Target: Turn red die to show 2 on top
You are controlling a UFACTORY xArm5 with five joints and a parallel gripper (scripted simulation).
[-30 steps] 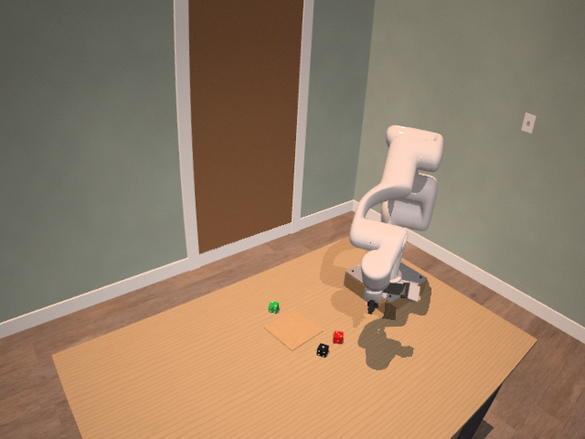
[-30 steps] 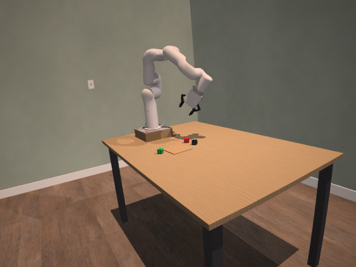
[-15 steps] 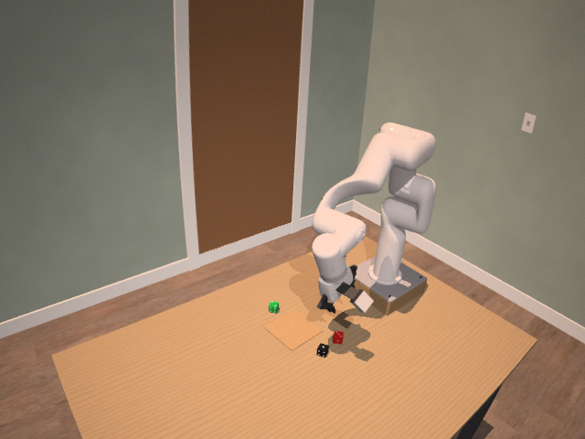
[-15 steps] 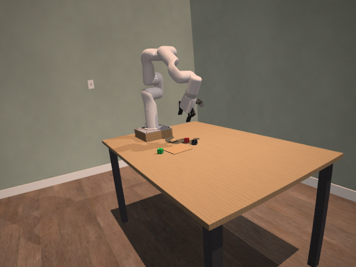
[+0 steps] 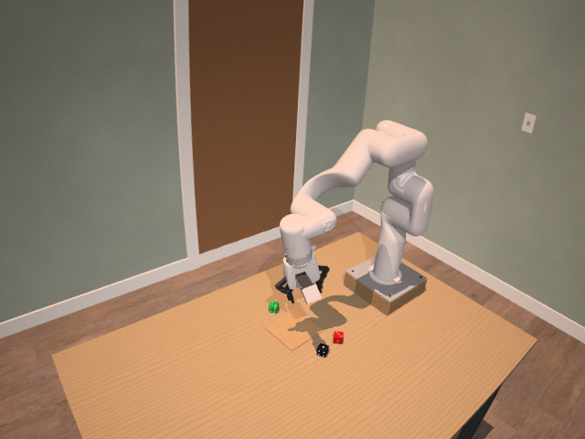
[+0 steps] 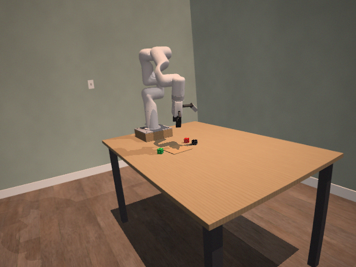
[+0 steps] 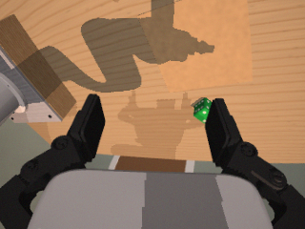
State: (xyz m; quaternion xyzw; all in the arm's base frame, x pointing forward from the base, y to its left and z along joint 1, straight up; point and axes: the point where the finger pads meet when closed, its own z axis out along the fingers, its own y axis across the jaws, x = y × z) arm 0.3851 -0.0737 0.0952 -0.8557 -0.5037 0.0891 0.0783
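My gripper is now 10 mm past the green die, 140 mm to the left of it and 150 mm above it. Also, from my hand: tan mat (10 mm ahead, 30 mm to the right, 160 mm below); then red die (50 mm behind, 110 mm to the left, 150 mm below); then black die (30 mm ahead, 110 mm to the left, 150 mm below).
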